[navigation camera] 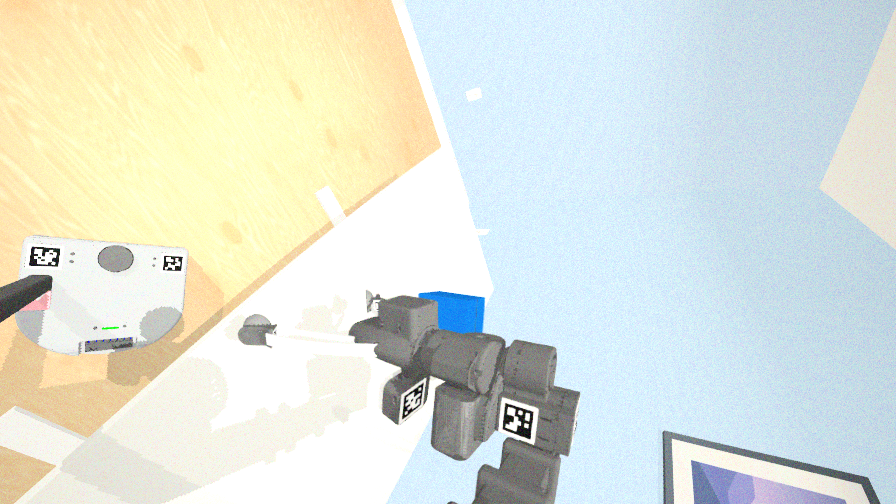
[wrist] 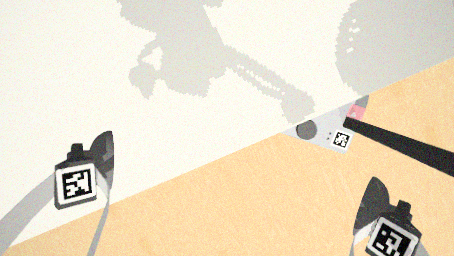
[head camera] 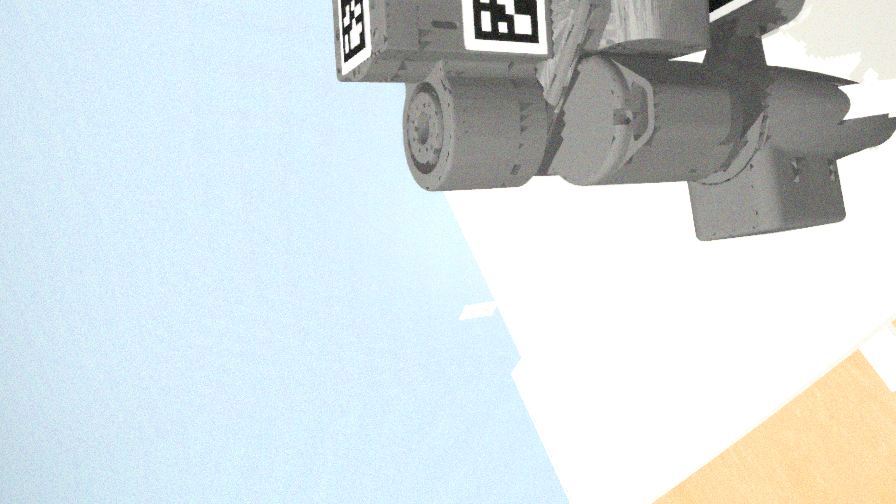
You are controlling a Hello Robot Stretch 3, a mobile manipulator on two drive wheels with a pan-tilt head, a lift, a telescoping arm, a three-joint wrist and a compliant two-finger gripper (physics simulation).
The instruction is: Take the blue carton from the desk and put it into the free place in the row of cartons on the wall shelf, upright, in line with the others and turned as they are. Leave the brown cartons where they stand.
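The blue carton shows in part in the navigation camera view, against the wall at the back of the white desk. My wrist hides the rest of it. It does not show in the head camera or wrist views. My gripper is open, its two fingers wide apart with nothing between them. It is above the desk, pointing away from the carton toward the desk's front edge. In the head camera view the wrist shows at the top and the fingertips are out of sight. The wall shelf and brown cartons cannot be made out.
The light blue wall rises behind the desk. My base stands on the wooden floor beyond the desk's front edge. A framed picture hangs at the lower right of the navigation view. A black bar crosses the wrist view's right side.
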